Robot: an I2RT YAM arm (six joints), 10 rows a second.
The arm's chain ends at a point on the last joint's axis. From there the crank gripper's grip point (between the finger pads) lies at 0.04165 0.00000 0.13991 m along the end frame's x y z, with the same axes.
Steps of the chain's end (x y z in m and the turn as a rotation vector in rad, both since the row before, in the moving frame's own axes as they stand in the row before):
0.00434 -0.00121 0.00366 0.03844 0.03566 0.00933
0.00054 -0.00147 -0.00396 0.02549 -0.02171 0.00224
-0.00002 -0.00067 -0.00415 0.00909 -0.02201 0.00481
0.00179 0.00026 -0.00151 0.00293 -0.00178 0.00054
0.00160 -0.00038 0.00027 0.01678 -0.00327 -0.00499
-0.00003 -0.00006 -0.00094 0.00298 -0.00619 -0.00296
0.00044 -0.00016 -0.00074 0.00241 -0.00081 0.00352
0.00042 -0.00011 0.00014 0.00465 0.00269 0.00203
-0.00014 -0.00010 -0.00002 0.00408 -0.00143 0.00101
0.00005 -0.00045 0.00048 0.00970 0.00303 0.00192
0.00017 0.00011 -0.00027 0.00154 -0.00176 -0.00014
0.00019 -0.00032 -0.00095 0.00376 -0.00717 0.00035
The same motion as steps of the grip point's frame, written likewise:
0.00932 -0.00615 0.00199 0.03844 0.03566 0.00933
-0.00250 -0.00496 -0.00313 0.02549 -0.02171 0.00224
-0.00311 -0.00175 -0.00327 0.00909 -0.02201 0.00481
0.00154 -0.00013 -0.00144 0.00293 -0.00178 0.00054
0.00114 -0.00294 0.00038 0.01678 -0.00327 -0.00499
-0.00090 -0.00060 -0.00069 0.00298 -0.00619 -0.00296
0.00033 -0.00035 -0.00071 0.00241 -0.00081 0.00352
0.00080 -0.00068 0.00003 0.00465 0.00269 0.00203
-0.00034 -0.00063 0.00004 0.00408 -0.00143 0.00101
0.00047 -0.00173 0.00035 0.00970 0.00303 0.00192
-0.00008 -0.00011 -0.00020 0.00154 -0.00176 -0.00014
-0.00081 -0.00083 -0.00066 0.00376 -0.00717 0.00035

